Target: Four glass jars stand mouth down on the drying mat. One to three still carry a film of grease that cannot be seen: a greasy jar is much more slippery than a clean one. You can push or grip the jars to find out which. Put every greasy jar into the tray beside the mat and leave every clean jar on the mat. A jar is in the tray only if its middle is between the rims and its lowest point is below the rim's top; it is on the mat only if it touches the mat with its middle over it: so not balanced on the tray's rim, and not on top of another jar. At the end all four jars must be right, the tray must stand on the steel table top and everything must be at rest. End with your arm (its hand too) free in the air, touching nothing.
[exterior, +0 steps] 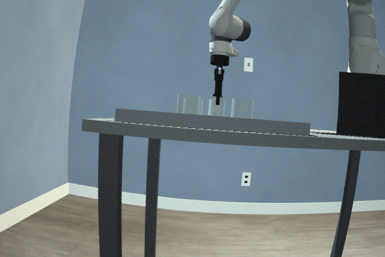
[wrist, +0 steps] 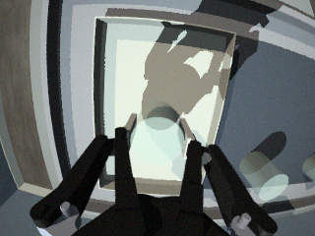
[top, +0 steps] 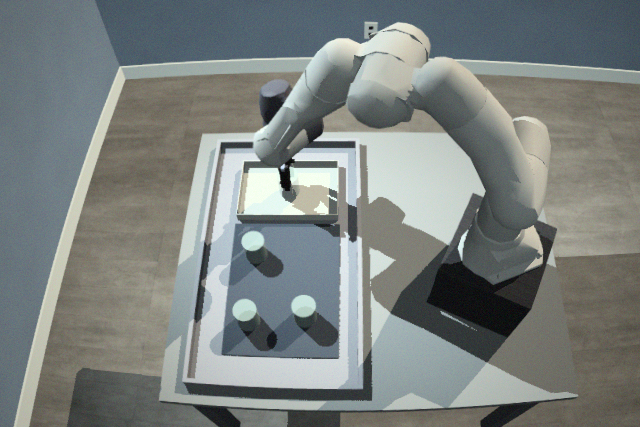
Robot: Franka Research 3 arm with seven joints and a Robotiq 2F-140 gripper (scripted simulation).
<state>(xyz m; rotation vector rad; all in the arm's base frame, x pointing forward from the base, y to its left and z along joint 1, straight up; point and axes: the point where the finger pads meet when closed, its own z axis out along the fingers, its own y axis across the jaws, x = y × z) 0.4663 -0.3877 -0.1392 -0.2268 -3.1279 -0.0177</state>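
Now: the pale tray 6 cm below my hand. From my hand the other things lie so: steel table top (21 cm to the left, 7 cm below, 5 cm ahead); dark drying mat (31 cm to the left, 7 cm below, 5 cm ahead).
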